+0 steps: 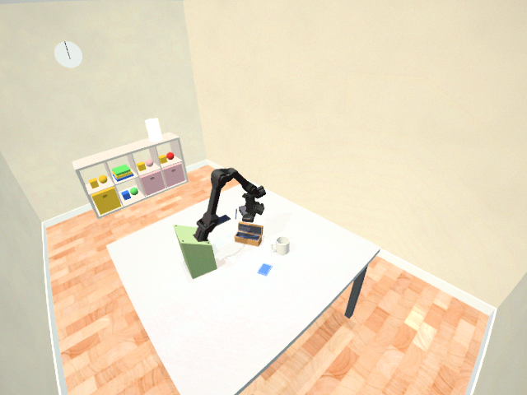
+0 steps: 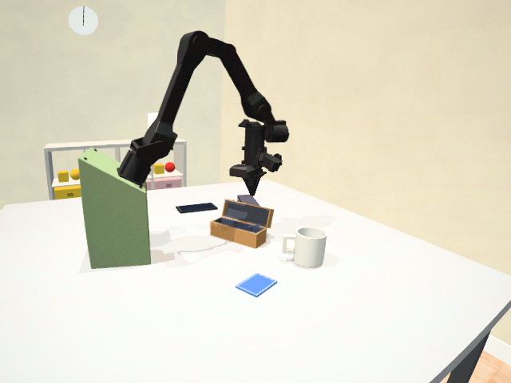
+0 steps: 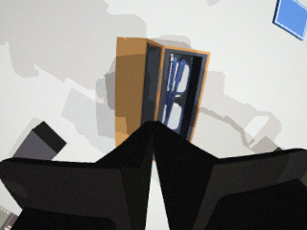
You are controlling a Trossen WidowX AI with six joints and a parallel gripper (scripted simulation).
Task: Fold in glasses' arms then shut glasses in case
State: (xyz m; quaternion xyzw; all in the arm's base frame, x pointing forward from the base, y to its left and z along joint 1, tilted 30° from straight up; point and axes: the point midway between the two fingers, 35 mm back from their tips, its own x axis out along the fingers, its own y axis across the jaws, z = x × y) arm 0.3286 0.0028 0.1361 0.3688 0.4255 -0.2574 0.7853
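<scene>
Now: hand 100 mm above the glasses case lid and 30 mm to the right of it. Also, from my hand: dark block (240 mm to the left, 150 mm below, 130 mm ahead); then wooden glasses case (120 mm below, 20 mm to the left, 20 mm behind); then white mug (210 mm to the right, 130 mm below, 50 mm ahead).
</scene>
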